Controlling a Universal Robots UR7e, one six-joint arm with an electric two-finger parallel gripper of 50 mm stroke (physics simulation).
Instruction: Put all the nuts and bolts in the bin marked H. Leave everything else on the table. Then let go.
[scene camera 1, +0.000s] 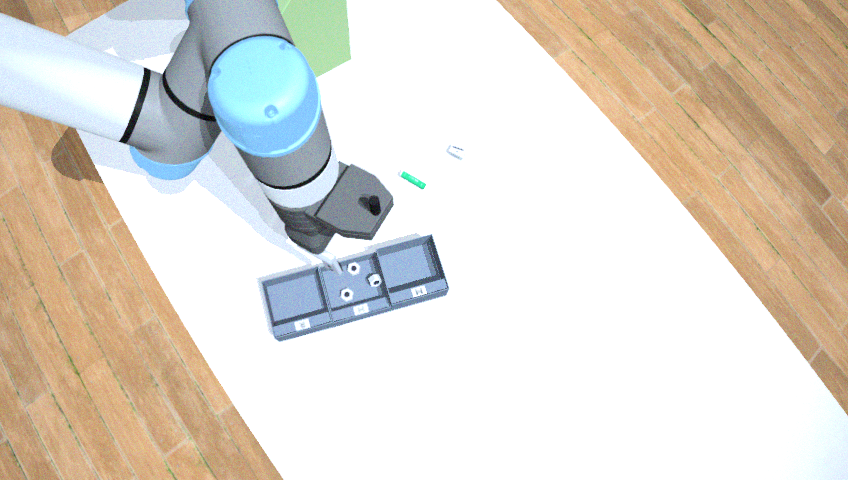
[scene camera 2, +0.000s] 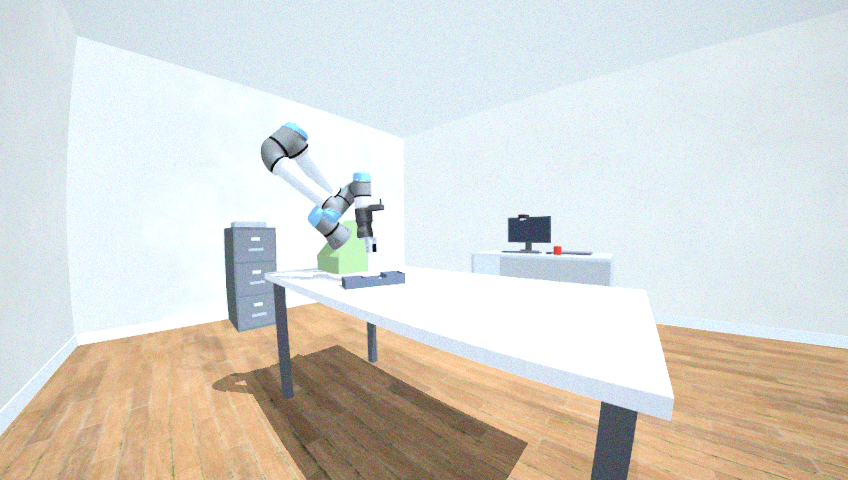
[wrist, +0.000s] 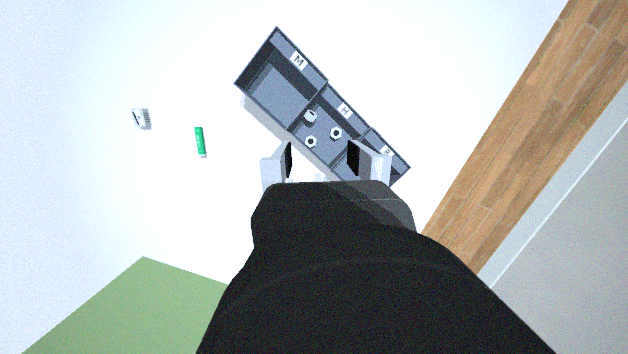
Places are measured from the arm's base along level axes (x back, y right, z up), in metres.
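Where they show: gripper, fingertip midpoint: (scene camera 1: 346, 249) (scene camera 2: 371, 252) (wrist: 319, 153); arm's base, link origin: (scene camera 2: 342, 239).
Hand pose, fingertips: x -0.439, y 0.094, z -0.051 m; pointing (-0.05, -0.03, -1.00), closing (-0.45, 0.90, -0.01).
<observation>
Each offset is from my fingertips to the top centre of the thing. "pt": to the spot under its first point.
The bin marked H (scene camera 1: 360, 309) (wrist: 345, 109) is the middle compartment of a grey three-part tray. Three white nuts lie in it: one nut {pt dx +0.011, dy -0.010, dz -0.119 m} (scene camera 1: 353, 262) (wrist: 310, 136) near the back wall, one nut (scene camera 1: 346, 288) (wrist: 336, 128) nearer the label, and one nut (scene camera 1: 373, 274) (wrist: 310, 113) by the divider on the M side, which looks tilted. My gripper (wrist: 319, 153) (scene camera 2: 371, 245) is open and empty, raised above the tray's back edge. In the first scene view the arm hides part of the gripper. No bolt shows in these views.
A green battery {dx +0.077, dy -0.159, dz -0.124 m} (scene camera 1: 412, 179) (wrist: 200, 141) and a small grey-white object {dx +0.078, dy -0.245, dz -0.123 m} (scene camera 1: 455, 152) (wrist: 140, 118) lie on the table behind the tray. Compartments R {pt dx +0.015, dy +0.088, dz -0.127 m} (scene camera 1: 295, 297) and M (scene camera 1: 407, 264) (wrist: 280, 92) flank H and look empty. A green block (scene camera 1: 324, 35) (scene camera 2: 343, 258) (wrist: 135, 305) stands behind.
</observation>
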